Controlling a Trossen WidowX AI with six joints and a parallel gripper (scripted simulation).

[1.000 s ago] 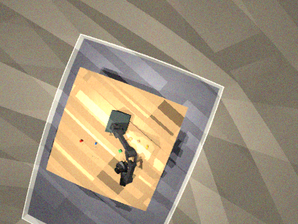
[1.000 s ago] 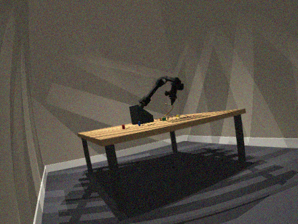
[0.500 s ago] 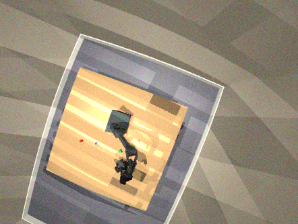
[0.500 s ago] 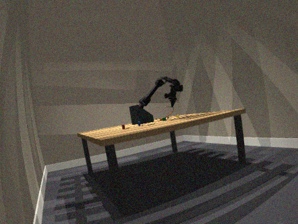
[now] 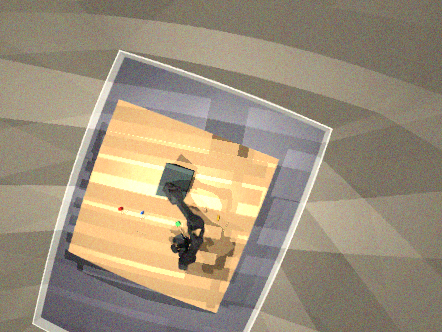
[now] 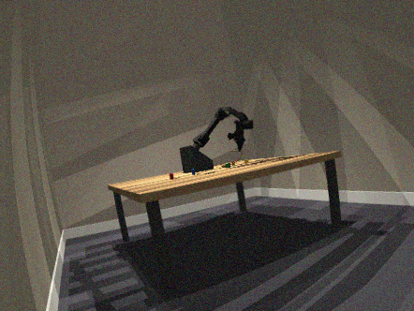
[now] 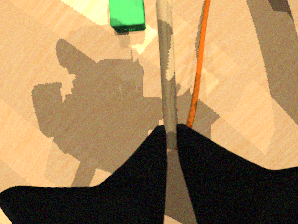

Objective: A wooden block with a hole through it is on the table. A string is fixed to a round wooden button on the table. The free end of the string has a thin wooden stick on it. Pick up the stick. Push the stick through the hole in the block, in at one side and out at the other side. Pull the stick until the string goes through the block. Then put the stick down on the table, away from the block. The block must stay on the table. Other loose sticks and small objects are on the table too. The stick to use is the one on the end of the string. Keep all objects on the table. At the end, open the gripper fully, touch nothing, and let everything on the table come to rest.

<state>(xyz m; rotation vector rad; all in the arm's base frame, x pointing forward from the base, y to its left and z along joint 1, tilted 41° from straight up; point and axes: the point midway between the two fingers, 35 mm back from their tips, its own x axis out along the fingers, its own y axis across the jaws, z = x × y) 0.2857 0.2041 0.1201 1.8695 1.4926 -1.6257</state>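
Now: gripper tip 9 cm to the left of the green block, 8 cm above it and 3 cm past it. Round my gripper tip: round button: 20 cm behind, 9 cm below, 4 cm to the right; yellow object: 19 cm behind, 16 cm to the left, 9 cm below; thin wooden stick: 1 cm to the right, 1 cm behind.
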